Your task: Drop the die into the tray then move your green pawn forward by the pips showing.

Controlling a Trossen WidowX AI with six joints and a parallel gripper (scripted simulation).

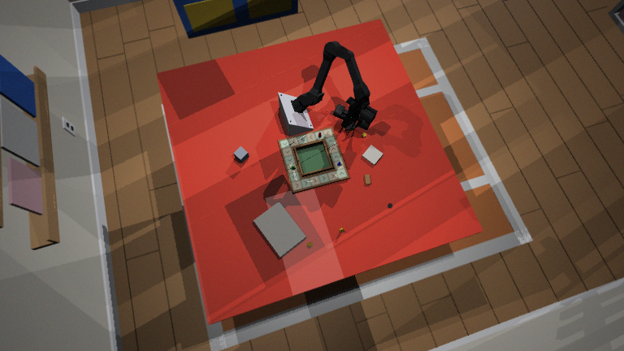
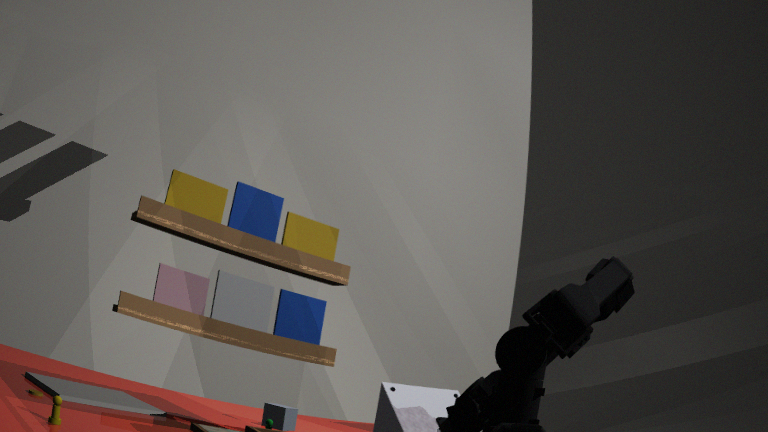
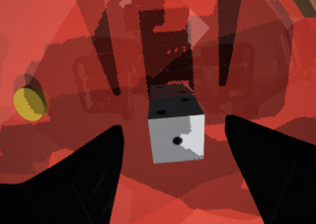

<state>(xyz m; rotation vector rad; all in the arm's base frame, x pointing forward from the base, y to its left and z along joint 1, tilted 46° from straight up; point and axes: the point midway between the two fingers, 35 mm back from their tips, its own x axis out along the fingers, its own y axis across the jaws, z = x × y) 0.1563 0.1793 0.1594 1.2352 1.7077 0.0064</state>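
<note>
Right now my gripper tip is 360 mm to the left of the green pawn, 130 mm short of it and 20 mm below it. From my gripper tip the other things lie so: small white block (190 mm ahead, 40 mm to the left, 10 mm below); blue pawn (190 mm ahead, 140 mm to the right, 20 mm above); grey die (right at my gripper tip).
</note>
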